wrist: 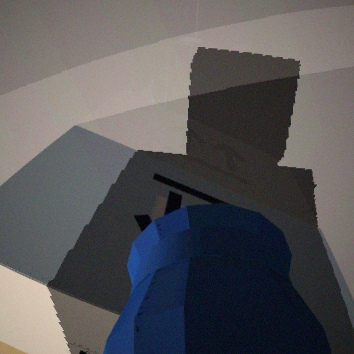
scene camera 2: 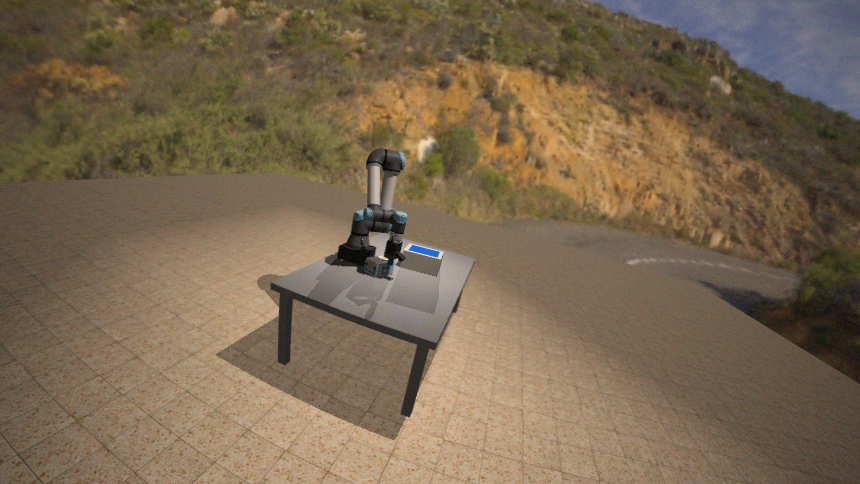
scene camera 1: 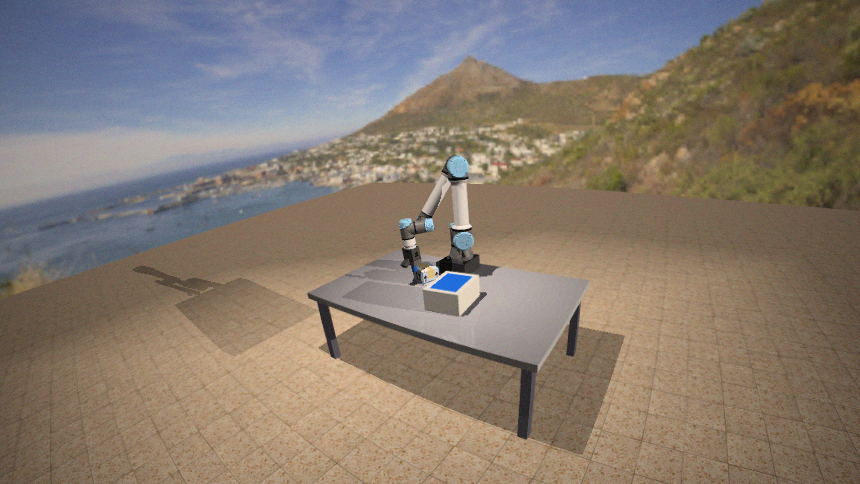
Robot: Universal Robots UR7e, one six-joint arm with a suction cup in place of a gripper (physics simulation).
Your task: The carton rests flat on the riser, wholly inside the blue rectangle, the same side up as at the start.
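Frame: origin at the arm's base, x back, y right, z up, level; centimetres.
Where they show: hand at its tool point: (wrist: 209,274) (scene camera 2: 389,264) (scene camera 1: 415,270); arm's base at its link origin: (scene camera 2: 357,245) (scene camera 1: 461,257).
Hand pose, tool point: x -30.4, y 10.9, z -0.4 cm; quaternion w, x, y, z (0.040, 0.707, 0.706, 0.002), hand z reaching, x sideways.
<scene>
Things, the pixels of their top centre, and the offset from my tool point. "spot": a spot on its surface instead. Level surfaces: height alone.
- carton at its top centre: (scene camera 2: 380,259) (scene camera 1: 425,266) dx +7.2, dy -1.3, dz +0.3 cm
- table at its surface level: dz -8.2 cm
- riser at its top centre: (scene camera 1: 451,282) (scene camera 2: 424,251) dx -7.1, dy -35.1, dz +3.8 cm
- blue rectangle at its top centre: (scene camera 1: 451,282) (scene camera 2: 424,251) dx -7.1, dy -35.1, dz +3.8 cm
- carton's grey top face at a spot on its surface: (wrist: 53,197) spot: dx +0.6, dy -5.0, dz -2.7 cm
The carton (scene camera 1: 428,274) (scene camera 2: 376,266) is a small box with pale grey, cream and tan faces. It stands on the table (scene camera 1: 529,319) (scene camera 2: 409,306) just left of the riser (scene camera 1: 442,301) (scene camera 2: 420,263), outside the blue rectangle (scene camera 1: 450,281) (scene camera 2: 423,251) on the riser's top. My suction cup (scene camera 1: 415,277) (scene camera 2: 392,259) (wrist: 218,281) is blue and sits right at the carton's grey top face (wrist: 53,197), over its black markings. I cannot tell whether it still touches. The blue rectangle has nothing on it.
The arm's base (scene camera 1: 460,262) stands on the table behind the riser. The arm's shadow falls across the carton and the table top. The table's edges lie well away from the carton.
</scene>
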